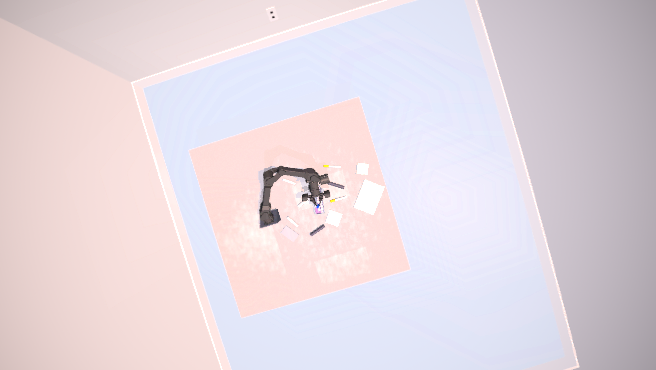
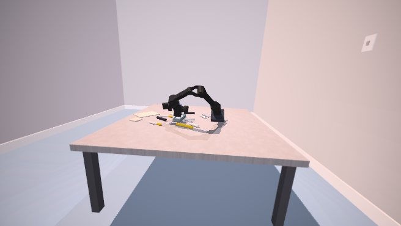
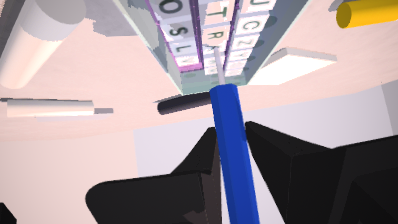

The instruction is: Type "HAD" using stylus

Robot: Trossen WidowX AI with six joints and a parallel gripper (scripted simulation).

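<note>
Now: gripper tip 10 mm above the blue stylus.
</note>
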